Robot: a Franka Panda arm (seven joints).
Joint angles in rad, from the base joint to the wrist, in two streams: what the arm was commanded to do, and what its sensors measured. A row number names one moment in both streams.
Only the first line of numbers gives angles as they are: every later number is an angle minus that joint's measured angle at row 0.
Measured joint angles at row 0:
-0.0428 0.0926 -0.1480 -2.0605 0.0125 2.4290 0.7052
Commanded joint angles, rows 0 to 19:
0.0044 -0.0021 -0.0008 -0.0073 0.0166 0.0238 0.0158
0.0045 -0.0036 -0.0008 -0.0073 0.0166 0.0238 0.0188
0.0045 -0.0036 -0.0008 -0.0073 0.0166 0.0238 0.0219
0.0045 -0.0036 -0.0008 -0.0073 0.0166 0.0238 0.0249
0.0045 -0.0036 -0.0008 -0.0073 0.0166 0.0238 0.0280
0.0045 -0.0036 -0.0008 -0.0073 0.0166 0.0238 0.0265
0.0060 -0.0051 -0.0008 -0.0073 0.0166 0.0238 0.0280
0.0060 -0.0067 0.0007 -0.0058 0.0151 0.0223 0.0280
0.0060 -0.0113 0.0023 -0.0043 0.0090 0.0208 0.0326
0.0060 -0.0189 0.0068 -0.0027 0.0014 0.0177 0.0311
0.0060 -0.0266 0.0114 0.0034 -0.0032 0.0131 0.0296
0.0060 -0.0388 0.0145 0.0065 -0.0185 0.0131 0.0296
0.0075 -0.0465 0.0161 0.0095 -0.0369 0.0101 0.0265
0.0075 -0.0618 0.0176 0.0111 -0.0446 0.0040 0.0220
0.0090 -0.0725 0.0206 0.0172 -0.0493 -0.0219 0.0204
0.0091 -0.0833 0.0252 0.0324 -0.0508 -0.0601 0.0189
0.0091 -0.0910 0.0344 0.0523 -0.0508 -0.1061 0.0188
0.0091 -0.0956 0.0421 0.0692 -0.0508 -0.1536 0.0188
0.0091 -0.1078 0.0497 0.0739 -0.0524 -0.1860 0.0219
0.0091 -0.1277 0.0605 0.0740 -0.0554 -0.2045 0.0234
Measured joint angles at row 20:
0.0140 -0.0822 0.0286 0.0527 -0.0320 -0.1152 0.0175
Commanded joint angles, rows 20 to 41:
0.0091 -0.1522 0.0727 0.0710 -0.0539 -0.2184 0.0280
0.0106 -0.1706 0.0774 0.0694 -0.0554 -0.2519 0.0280
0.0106 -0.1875 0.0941 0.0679 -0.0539 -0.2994 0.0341
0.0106 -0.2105 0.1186 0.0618 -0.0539 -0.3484 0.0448
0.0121 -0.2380 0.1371 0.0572 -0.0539 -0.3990 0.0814
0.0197 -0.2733 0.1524 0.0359 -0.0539 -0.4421 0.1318
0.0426 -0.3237 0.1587 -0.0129 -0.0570 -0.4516 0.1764
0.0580 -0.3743 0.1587 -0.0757 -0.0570 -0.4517 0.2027
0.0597 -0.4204 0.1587 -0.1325 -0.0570 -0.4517 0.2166
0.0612 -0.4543 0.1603 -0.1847 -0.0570 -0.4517 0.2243
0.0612 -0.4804 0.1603 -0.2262 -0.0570 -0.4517 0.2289
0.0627 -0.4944 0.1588 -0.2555 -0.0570 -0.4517 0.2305
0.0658 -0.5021 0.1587 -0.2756 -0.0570 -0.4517 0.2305
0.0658 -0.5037 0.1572 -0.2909 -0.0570 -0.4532 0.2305
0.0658 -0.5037 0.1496 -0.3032 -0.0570 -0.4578 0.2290
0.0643 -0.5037 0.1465 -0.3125 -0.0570 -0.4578 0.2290
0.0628 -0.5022 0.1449 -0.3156 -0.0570 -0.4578 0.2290
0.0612 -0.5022 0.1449 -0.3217 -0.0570 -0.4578 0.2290
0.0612 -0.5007 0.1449 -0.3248 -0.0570 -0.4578 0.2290
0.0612 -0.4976 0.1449 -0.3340 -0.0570 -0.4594 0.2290
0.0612 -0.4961 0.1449 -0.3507 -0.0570 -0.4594 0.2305
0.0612 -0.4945 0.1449 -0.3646 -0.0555 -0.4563 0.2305
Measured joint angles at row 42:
0.0628 -0.4872 0.1420 -0.3242 -0.0392 -0.4615 0.2112
